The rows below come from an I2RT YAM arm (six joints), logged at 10 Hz.
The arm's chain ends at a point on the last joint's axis. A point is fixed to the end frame.
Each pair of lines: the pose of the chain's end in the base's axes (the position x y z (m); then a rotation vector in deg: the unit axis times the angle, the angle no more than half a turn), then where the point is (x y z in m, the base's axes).
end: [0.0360 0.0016 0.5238 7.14 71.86 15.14]
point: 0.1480 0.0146 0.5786
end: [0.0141 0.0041 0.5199 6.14 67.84 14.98]
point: 0.1219 0.0175 0.5825
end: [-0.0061 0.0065 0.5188 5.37 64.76 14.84]
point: 0.0981 0.0204 0.5871
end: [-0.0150 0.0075 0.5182 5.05 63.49 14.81]
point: 0.0876 0.0216 0.5888
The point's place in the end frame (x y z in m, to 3 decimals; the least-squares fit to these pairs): -0.015 0.011 0.124
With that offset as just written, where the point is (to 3 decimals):
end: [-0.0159 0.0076 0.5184 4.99 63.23 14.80]
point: 0.086 0.022 0.589
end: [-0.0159 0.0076 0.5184 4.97 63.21 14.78]
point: 0.086 0.022 0.590
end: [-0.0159 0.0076 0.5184 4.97 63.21 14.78]
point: 0.086 0.022 0.590
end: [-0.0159 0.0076 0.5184 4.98 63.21 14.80]
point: 0.086 0.022 0.590
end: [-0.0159 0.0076 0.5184 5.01 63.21 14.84]
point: 0.086 0.022 0.590
